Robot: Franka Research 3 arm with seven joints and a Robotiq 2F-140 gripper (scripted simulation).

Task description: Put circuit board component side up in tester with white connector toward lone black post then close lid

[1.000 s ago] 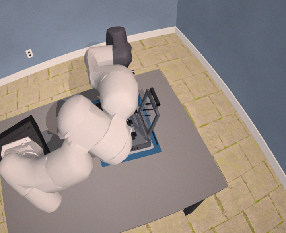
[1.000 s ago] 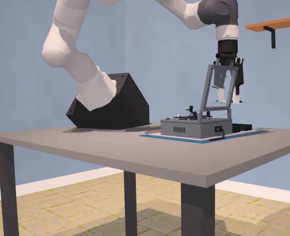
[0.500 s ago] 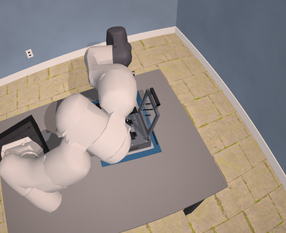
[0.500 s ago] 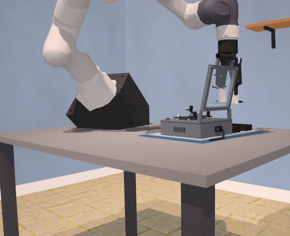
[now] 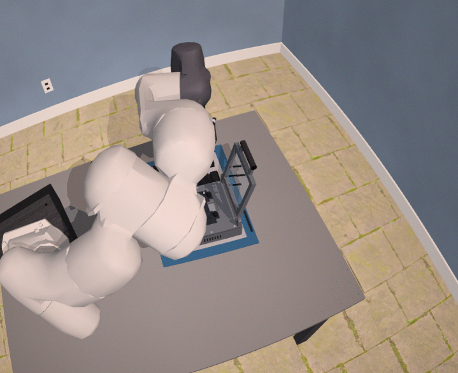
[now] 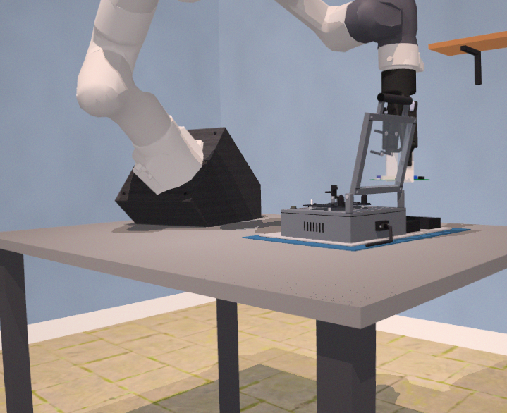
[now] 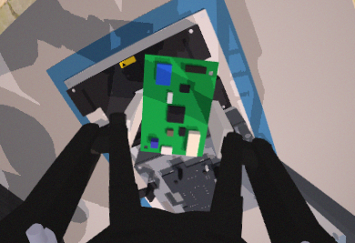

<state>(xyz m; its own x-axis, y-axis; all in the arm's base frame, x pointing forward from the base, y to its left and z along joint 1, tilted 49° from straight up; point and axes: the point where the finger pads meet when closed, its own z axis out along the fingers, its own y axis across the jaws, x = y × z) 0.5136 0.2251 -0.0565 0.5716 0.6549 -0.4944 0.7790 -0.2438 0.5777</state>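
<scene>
Right now my hand is 20 mm above the green circuit board. Also, from my hand: black nest: 50 mm behind, 160 mm to the right, 70 mm below; tester lid: 70 mm ahead, 170 mm to the right, 50 mm above.
</scene>
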